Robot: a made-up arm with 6 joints.
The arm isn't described. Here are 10 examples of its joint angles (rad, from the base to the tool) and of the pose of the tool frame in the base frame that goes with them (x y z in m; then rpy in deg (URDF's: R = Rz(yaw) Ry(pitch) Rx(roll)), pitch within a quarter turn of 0, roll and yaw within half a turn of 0).
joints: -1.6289 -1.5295 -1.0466 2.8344 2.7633 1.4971
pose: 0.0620 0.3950 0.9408 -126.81 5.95 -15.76
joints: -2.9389 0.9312 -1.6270 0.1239 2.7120 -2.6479
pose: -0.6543 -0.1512 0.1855 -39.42 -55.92 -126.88
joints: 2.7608 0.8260 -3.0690 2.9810 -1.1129 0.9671
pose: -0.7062 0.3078 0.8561 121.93 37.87 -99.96
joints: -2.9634 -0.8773 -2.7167 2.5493 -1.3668 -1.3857
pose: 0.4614 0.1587 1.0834 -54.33 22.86 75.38
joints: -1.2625 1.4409 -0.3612 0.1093 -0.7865 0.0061
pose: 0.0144 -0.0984 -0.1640 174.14 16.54 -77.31
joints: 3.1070 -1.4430 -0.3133 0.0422 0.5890 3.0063
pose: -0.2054 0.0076 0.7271 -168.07 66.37 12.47
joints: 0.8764 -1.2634 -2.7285 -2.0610 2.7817 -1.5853
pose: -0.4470 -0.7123 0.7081 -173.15 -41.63 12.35
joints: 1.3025 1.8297 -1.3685 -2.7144 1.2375 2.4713
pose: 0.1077 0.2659 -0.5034 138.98 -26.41 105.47
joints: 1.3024 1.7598 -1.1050 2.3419 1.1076 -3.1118
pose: -0.0056 0.1515 -0.4305 -148.38 -30.45 94.95
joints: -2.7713 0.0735 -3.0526 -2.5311 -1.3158 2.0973
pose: -0.1422 -0.1391 1.2190 81.51 -35.23 -29.89
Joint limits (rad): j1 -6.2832..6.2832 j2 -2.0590..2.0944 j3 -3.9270..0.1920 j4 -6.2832..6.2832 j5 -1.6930..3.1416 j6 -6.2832..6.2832
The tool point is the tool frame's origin. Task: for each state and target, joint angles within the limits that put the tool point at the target. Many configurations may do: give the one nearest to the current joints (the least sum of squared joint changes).
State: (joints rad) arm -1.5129 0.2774 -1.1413 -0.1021 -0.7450 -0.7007
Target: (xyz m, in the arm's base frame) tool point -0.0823 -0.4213 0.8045
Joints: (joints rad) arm -1.7696 -0.4689 -0.6736 -0.0172 -1.0755 -0.7007
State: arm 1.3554 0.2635 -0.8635 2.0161 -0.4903 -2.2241
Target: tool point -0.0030 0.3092 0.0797
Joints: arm 1.9047 0.5415 -0.4755 2.2418 -0.3402 -2.2241
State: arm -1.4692 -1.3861 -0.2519 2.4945 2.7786 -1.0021
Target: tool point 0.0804 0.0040 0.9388
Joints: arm -1.4959 -1.1814 -0.6867 2.5263 2.5947 -1.0021
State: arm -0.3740 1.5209 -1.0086 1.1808 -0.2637 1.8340
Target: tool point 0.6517 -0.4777 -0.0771
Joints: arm -0.5017 1.1862 -1.5356 1.0880 -0.2607 1.8340
